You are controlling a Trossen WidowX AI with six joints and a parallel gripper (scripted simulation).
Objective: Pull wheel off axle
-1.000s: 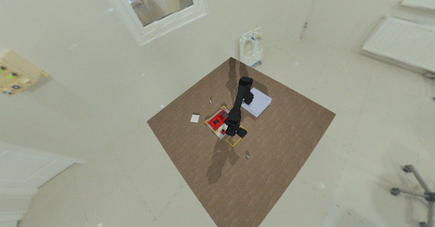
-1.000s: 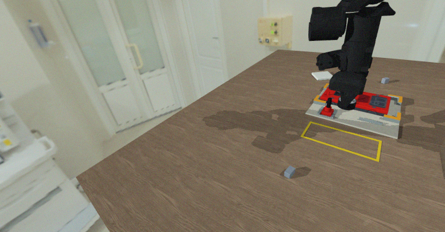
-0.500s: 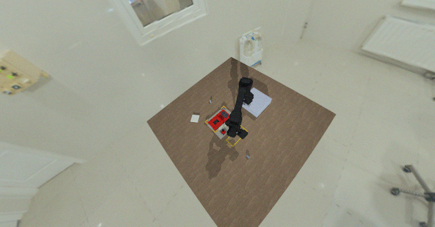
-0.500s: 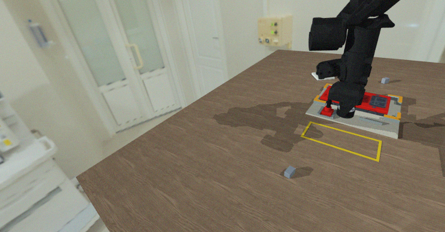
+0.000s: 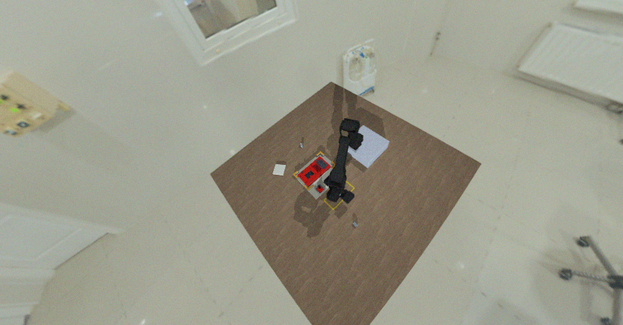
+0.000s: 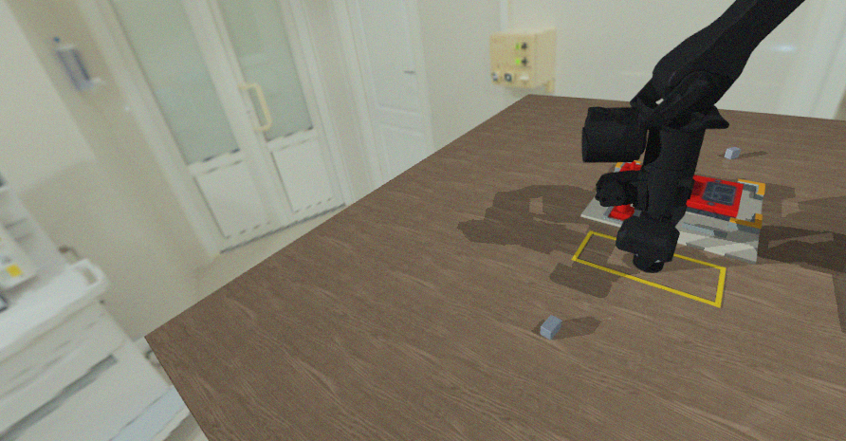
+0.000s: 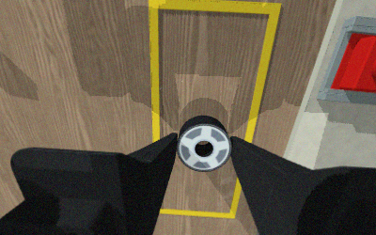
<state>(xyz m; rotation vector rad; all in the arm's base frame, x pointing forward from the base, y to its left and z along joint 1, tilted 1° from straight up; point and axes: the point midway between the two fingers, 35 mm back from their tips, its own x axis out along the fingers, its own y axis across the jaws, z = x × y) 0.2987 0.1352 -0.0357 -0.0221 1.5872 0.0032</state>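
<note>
My gripper tip is right at the wheel. The rest, counted from my gripper tip: white square tile (41 cm to the right, 16 cm ahead, 1 cm below); then grey cube (44 cm to the right, 8 cm behind).
</note>
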